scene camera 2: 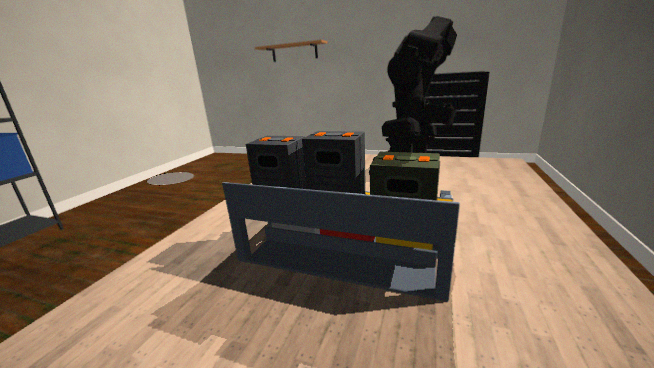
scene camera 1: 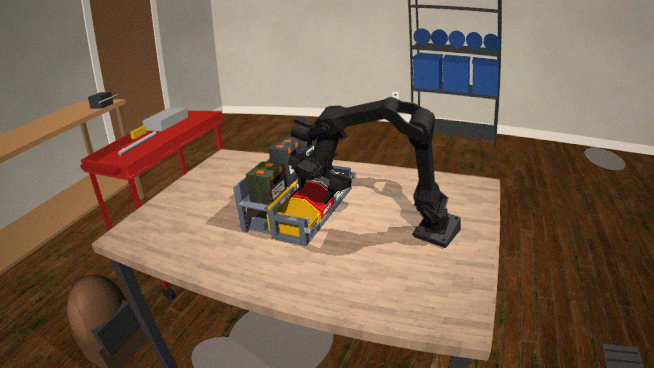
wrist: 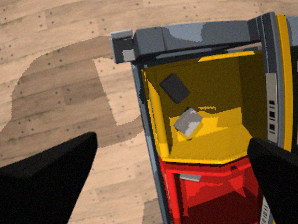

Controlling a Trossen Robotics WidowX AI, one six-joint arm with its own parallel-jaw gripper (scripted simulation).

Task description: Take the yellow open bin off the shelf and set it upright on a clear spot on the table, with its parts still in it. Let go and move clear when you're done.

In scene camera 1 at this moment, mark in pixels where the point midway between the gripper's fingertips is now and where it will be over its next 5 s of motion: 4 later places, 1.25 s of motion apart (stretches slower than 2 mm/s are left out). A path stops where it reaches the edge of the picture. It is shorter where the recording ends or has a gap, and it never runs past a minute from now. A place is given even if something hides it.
My gripper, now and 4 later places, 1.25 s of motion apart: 312, 197; 314, 203; 318, 214; 317, 211; 307, 218
